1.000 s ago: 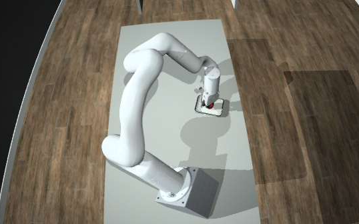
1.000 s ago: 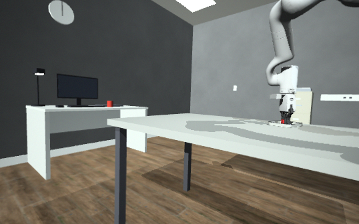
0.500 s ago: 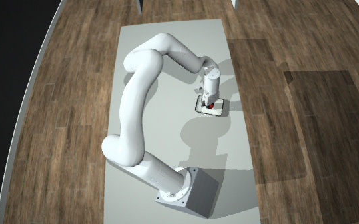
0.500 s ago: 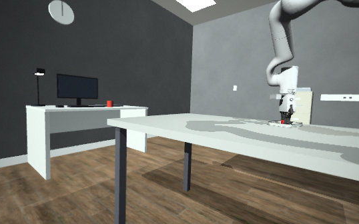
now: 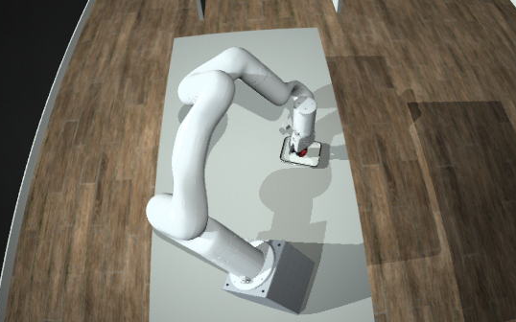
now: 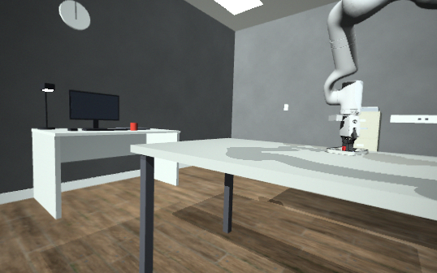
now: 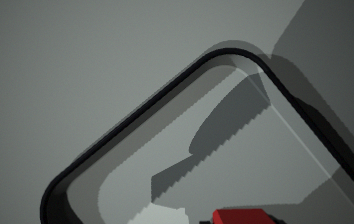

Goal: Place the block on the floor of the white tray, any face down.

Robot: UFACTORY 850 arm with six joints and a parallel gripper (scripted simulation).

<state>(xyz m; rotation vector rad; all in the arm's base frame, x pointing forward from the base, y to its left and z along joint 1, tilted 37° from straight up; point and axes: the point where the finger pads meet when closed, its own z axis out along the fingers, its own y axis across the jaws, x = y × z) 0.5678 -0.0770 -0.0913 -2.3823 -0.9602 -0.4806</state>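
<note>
Right now my hand is 10 mm above the red block. The rest, counted from my hand: white tray: 20 mm below.
</note>
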